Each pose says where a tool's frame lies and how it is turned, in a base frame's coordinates. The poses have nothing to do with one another.
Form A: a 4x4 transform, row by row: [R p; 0 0 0 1], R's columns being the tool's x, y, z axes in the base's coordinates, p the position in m. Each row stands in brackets.
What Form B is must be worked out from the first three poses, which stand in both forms.
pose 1, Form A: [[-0.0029 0.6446 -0.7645 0.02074], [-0.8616 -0.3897 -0.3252 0.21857], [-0.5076 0.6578 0.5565 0.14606], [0 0 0 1]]
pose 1, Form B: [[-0.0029 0.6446 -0.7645 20.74], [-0.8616 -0.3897 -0.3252 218.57], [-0.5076 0.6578 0.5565 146.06], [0 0 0 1]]
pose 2, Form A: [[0.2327 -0.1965 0.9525 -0.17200], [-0.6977 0.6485 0.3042 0.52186], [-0.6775 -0.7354 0.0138 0.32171], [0 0 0 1]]
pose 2, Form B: [[0.2327 -0.1965 0.9525 -172.00], [-0.6977 0.6485 0.3042 521.86], [-0.6775 -0.7354 0.0138 321.71], [0 0 0 1]]
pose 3, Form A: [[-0.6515 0.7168 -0.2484 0.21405], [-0.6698 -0.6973 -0.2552 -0.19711], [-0.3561 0.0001 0.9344 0.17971], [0 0 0 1]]
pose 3, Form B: [[-0.6515 0.7168 -0.2484 214.05], [-0.6698 -0.6973 -0.2552 -197.11], [-0.3561 0.0001 0.9344 179.71], [0 0 0 1]]
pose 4, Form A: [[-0.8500 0.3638 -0.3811 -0.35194], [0.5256 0.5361 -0.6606 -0.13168], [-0.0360 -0.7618 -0.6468 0.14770], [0 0 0 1]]
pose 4, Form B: [[-0.8500 0.3638 -0.3811 -351.94], [0.5256 0.5361 -0.6606 -131.68], [-0.0360 -0.7618 -0.6468 147.70], [0 0 0 1]]
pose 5, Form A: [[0.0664 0.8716 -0.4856 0.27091], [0.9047 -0.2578 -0.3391 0.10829], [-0.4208 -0.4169 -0.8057 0.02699], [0 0 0 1]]
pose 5, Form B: [[0.0664 0.8716 -0.4856 270.91], [0.9047 -0.2578 -0.3391 108.29], [-0.4208 -0.4169 -0.8057 26.99], [0 0 0 1]]
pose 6, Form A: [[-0.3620 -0.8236 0.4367 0.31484], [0.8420 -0.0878 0.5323 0.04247], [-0.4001 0.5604 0.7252 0.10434], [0 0 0 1]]
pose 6, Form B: [[-0.3620 -0.8236 0.4367 314.84], [0.8420 -0.0878 0.5323 42.47], [-0.4001 0.5604 0.7252 104.34], [0 0 0 1]]
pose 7, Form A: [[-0.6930 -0.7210 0.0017 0.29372], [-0.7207 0.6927 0.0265 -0.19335], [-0.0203 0.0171 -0.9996 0.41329], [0 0 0 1]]
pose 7, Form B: [[-0.6930 -0.7210 0.0017 293.72], [-0.7207 0.6927 0.0265 -193.35], [-0.0203 0.0171 -0.9996 413.29], [0 0 0 1]]
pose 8, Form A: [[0.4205 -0.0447 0.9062 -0.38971], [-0.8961 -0.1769 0.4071 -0.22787], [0.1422 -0.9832 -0.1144 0.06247], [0 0 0 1]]
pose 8, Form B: [[0.4205 -0.0447 0.9062 -389.71], [-0.8961 -0.1769 0.4071 -227.87], [0.1422 -0.9832 -0.1144 62.47], [0 0 0 1]]
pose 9, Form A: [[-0.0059 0.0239 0.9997 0.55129], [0.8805 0.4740 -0.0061 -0.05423], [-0.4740 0.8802 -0.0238 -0.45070], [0 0 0 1]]
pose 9, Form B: [[-0.0059 0.0239 0.9997 551.29], [0.8805 0.4740 -0.0061 -54.23], [-0.4740 0.8802 -0.0238 -450.70], [0 0 0 1]]
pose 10, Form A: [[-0.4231 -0.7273 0.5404 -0.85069], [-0.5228 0.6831 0.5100 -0.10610], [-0.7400 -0.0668 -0.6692 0.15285], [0 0 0 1]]
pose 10, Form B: [[-0.4231 -0.7273 0.5404 -850.69], [-0.5228 0.6831 0.5100 -106.10], [-0.7400 -0.0668 -0.6692 152.85], [0 0 0 1]]
